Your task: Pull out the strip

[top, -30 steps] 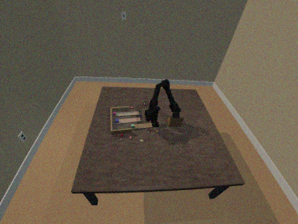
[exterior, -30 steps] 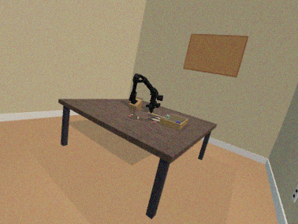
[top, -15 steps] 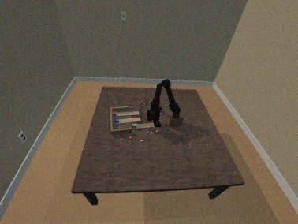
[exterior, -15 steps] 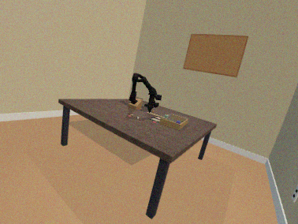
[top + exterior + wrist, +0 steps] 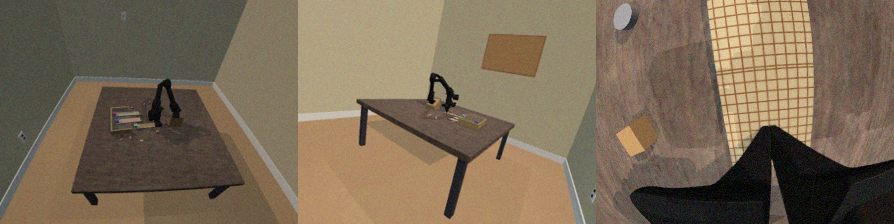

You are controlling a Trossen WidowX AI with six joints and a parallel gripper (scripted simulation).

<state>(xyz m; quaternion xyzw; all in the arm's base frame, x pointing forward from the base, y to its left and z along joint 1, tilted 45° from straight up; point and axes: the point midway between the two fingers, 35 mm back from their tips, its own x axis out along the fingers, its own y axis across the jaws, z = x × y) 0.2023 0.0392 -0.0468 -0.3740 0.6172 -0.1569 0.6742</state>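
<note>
Right now my gripper tip is 70 mm short of the grey piece and 110 mm to the right of it.
</note>
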